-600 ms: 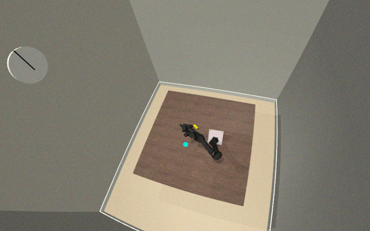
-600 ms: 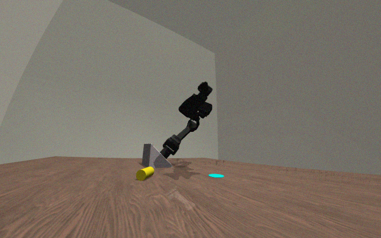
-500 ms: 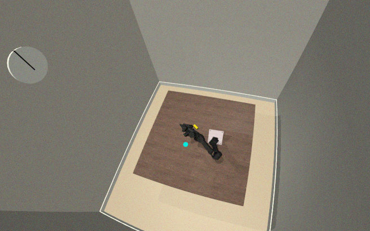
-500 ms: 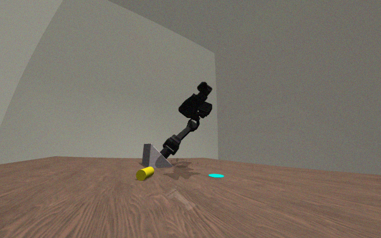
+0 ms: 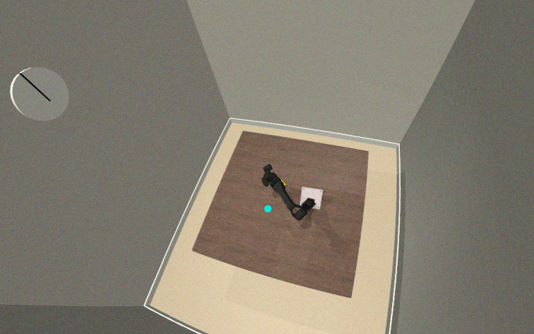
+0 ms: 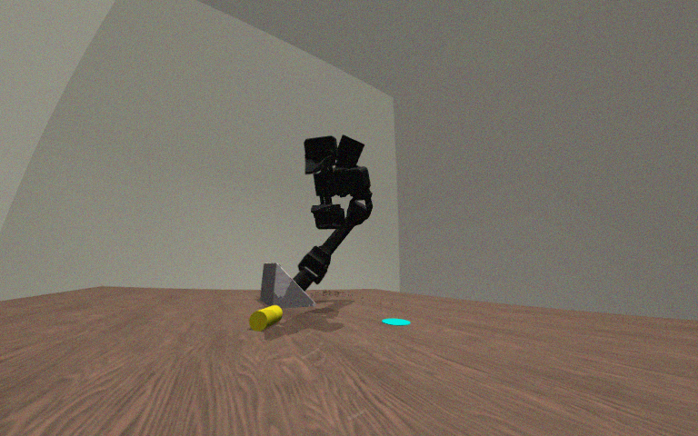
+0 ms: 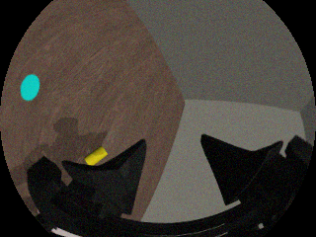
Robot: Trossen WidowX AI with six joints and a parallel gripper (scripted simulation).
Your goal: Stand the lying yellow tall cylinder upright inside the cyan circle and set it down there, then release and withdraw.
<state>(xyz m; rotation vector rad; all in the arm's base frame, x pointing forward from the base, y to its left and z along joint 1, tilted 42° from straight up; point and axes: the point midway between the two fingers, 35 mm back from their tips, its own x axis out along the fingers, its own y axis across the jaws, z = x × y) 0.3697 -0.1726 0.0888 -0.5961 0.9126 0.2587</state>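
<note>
Right now the yellow cylinder is 22 cm below my gripper tip, 10 cm behind it and 3 cm to the right of it. Round my gripper tip: cyan circle (23 cm below, 22 cm to the left, 5 cm behind).
</note>
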